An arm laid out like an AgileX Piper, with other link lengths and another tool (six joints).
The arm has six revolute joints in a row. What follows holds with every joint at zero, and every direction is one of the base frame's. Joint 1 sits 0.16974 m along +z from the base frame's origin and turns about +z. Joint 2 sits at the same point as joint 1 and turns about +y. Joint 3 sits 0.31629 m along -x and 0.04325 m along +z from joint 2 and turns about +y. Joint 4 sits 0.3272 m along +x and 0.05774 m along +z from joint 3 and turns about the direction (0.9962, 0, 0.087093). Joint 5 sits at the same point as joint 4 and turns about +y. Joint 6 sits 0.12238 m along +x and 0.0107 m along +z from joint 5 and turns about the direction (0.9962, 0, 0.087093). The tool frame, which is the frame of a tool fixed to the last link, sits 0.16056 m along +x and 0.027 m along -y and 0.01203 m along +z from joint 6; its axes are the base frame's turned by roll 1.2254, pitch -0.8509 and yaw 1.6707 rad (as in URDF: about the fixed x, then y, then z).
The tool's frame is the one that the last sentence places.
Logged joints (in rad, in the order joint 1, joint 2, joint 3, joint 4, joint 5, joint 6), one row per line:
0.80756, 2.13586, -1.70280, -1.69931, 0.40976, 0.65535
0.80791, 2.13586, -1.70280, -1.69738, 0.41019, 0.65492
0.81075, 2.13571, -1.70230, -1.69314, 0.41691, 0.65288
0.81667, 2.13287, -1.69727, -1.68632, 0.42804, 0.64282
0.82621, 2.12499, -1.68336, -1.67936, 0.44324, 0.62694
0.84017, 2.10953, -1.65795, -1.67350, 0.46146, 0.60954
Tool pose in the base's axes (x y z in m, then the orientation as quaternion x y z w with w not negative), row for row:
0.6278, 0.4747, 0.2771, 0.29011, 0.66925, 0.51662, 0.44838
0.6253, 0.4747, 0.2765, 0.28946, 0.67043, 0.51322, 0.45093
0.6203, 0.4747, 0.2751, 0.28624, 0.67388, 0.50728, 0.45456
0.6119, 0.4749, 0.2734, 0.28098, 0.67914, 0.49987, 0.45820
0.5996, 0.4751, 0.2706, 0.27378, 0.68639, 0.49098, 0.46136
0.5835, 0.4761, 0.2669, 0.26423, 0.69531, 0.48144, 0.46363
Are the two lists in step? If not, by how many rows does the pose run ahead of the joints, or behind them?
The pose runs 2 rows ahead of the joints: the pose in row i belongs to the joints in row i + 2.
